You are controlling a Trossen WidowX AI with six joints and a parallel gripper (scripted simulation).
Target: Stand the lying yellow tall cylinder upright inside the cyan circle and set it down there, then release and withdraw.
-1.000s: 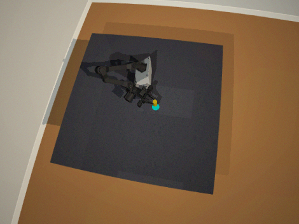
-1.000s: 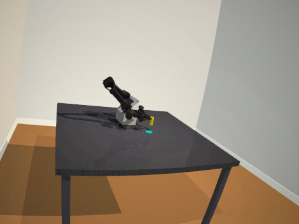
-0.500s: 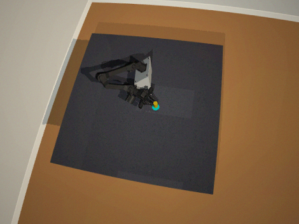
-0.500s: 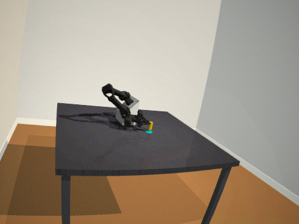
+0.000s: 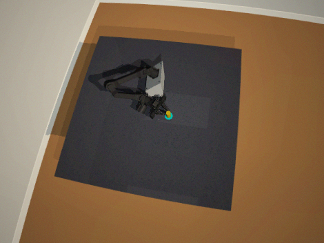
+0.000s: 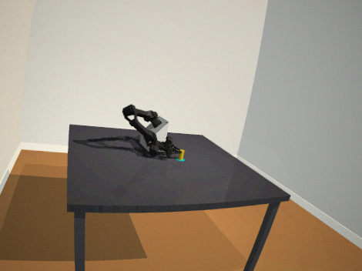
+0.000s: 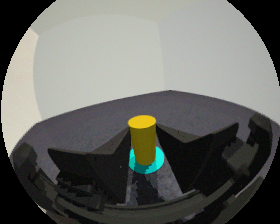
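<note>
Right now my gripper tip is 2 cm above the yellow cylinder. Round my gripper tip: cyan circle 6 cm below.
</note>
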